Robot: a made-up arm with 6 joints.
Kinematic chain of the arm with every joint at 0, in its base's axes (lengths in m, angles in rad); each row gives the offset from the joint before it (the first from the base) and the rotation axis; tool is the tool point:
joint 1: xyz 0 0 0.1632 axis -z
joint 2: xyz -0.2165 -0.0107 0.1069 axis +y
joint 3: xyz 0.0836 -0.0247 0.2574 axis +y
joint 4: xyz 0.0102 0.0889 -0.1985 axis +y
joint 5: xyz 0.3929 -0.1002 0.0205 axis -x
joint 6: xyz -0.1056 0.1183 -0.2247 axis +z
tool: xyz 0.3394 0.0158 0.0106
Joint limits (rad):
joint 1: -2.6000..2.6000
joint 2: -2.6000..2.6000
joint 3: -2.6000..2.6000
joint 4: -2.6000..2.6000
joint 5: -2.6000..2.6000
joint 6: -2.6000..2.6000
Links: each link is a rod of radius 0.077 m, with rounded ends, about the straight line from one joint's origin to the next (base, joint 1, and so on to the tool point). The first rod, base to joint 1, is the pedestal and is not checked.
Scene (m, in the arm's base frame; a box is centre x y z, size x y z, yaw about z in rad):
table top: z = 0
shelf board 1: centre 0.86 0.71 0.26 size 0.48 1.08 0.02 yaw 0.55
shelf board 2: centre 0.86 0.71 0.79 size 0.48 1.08 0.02 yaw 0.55
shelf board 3: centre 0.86 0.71 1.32 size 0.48 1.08 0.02 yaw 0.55
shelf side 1: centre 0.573 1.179 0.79 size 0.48 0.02 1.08 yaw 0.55
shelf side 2: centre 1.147 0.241 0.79 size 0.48 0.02 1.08 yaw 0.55
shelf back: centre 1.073 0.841 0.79 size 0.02 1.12 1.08 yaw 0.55
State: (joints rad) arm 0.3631 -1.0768 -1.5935 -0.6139 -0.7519 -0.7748
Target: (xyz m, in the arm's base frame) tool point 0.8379 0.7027 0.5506
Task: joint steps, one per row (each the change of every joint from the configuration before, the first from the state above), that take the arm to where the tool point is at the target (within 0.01 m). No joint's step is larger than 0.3 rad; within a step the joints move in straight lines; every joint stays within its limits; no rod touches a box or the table.
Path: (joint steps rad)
1: 0.1732 -0.0329 0.1327 -0.1457 0.0168 0.2397
2: 0.1731 -0.0330 0.1327 -0.1458 0.0168 0.2398
3: 0.1732 -0.0329 0.1326 -0.1457 0.0168 0.2397
4: 0.1732 -0.0330 0.1327 -0.1457 0.0168 0.2398
5: 0.1731 -0.0329 0.1327 -0.1457 0.0169 0.2397
6: 0.2746 -0.0424 -0.1977 0.2736 -0.0441 -0.1902
7: 0.2745 -0.0424 -0.1976 0.2736 -0.0440 -0.1902
8: 0.2746 -0.0424 -0.1976 0.2735 -0.0440 -0.1902
9: 0.2745 -0.0423 -0.1977 0.2736 -0.0440 -0.1902

